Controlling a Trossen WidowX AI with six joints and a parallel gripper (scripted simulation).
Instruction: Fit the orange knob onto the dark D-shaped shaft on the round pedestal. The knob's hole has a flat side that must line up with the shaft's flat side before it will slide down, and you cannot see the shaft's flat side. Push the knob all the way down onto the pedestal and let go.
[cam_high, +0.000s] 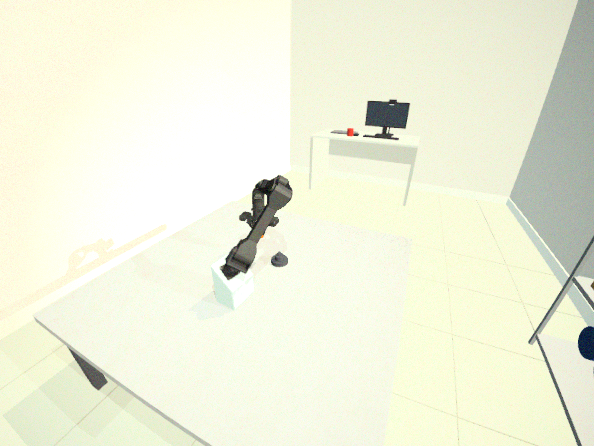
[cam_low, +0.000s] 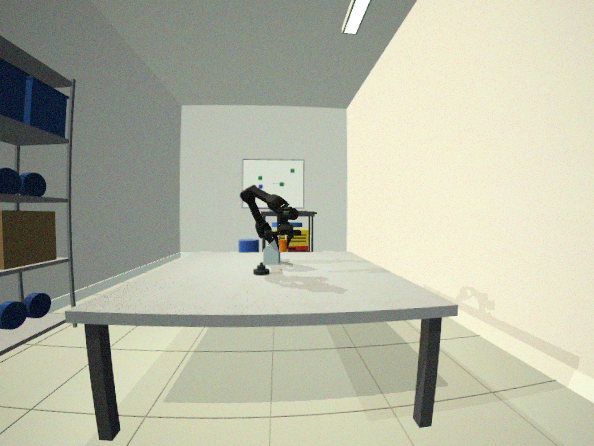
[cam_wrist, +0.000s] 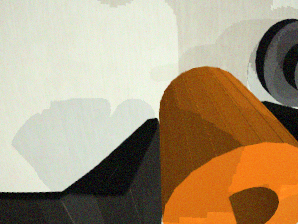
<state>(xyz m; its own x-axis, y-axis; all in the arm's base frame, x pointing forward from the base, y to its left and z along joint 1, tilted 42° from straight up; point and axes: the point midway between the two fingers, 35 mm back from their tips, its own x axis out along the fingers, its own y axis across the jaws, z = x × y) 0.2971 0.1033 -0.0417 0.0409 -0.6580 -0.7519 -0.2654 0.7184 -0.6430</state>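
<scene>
The pedestal is 1 cm ahead of my gripper tip, 11 cm to the right of it and 10 cm below it. From my gripper tip the other things lie so: orange knob: 2 cm above.
</scene>
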